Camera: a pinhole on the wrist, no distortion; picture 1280 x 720 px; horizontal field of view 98.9 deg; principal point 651.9 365.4 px. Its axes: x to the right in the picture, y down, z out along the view. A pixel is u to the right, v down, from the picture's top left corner.
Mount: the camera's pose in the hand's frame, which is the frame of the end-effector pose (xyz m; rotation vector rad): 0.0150 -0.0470 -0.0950 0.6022 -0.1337 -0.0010
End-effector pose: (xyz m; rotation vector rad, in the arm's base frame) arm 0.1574 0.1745 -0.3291 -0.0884 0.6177 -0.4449
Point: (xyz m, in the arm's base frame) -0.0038 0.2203 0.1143
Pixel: 163 602
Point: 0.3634 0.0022 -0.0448
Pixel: 803 603
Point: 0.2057 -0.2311 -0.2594
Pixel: 979 105
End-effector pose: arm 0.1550 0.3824 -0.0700 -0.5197 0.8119 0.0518
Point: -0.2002 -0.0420 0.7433
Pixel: outside the picture
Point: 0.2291 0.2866 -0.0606
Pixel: 937 415
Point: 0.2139 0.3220 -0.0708
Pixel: 941 616
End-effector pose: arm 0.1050 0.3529 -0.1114 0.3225 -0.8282 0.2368
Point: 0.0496 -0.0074 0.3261
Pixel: 993 518
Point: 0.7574 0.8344 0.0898
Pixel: behind the camera
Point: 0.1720 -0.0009 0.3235
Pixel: 1122 441
